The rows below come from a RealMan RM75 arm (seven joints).
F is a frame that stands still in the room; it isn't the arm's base.
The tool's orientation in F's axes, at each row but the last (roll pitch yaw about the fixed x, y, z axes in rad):
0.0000 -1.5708 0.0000
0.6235 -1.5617 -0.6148
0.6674 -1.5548 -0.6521
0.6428 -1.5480 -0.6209
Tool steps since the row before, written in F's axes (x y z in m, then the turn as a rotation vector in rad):
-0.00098 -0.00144 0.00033 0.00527 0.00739 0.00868
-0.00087 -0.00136 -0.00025 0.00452 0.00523 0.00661
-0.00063 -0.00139 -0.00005 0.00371 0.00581 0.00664
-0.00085 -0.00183 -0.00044 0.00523 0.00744 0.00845
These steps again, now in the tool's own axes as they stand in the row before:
0.00033 -0.00144 0.00098 0.00868 0.00739 -0.00527
-0.00025 -0.00135 0.00088 0.00662 0.00523 -0.00452
-0.00004 -0.00138 0.00065 0.00663 0.00582 -0.00372
-0.00043 -0.00182 0.00088 0.00845 0.00744 -0.00524

